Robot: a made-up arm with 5 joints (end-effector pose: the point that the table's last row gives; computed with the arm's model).
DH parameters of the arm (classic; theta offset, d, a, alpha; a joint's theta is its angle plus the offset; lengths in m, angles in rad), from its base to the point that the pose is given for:
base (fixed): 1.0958 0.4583 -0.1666 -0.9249
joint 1: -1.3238 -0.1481 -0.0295 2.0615
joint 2: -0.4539 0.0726 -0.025 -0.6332
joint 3: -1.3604 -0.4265 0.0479 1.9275
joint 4: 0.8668 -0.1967 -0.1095 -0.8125
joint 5: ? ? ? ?
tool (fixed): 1.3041 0.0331 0 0
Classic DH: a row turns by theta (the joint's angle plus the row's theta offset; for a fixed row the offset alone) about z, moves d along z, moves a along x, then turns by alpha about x.
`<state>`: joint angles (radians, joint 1 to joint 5).
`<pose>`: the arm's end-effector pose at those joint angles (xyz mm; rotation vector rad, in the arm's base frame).
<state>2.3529 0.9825 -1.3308 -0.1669 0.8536</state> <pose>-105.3 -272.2 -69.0 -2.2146 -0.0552 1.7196</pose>
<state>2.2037 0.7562 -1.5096 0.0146 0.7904</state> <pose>-28.5 -368.2 -87.1 -2.5912 0.3795 1.3603</pose>
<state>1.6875 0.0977 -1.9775 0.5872 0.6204</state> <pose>-90.9 -618.1 40.5 2.2530 -1.6100 -0.2820</pose>
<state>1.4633 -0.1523 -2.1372 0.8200 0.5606</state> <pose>-222.0 -616.4 109.5 1.7184 -1.8575 -0.1459</pose>
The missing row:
joint 5: 0.9725 -0.0425 -0.0102 -1.2734
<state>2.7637 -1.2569 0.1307 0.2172 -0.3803</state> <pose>-61.2 -642.8 528.6 2.3954 -0.7609 -1.0635</pose>
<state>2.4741 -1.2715 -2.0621 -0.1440 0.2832</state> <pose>2.7 -485.8 805.8 1.7432 -0.5880 1.1610</pose>
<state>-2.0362 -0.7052 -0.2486 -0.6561 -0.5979</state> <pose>309.2 -328.7 605.9 2.0953 -0.5942 -0.7521</pose>
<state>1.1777 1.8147 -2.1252 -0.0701 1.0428</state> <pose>187.2 203.3 180.3 -1.3682 0.0122 0.7302</pose>
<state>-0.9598 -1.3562 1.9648 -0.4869 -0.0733</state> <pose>-117.9 104.4 640.5 0.4415 -1.6465 0.0800</pose>
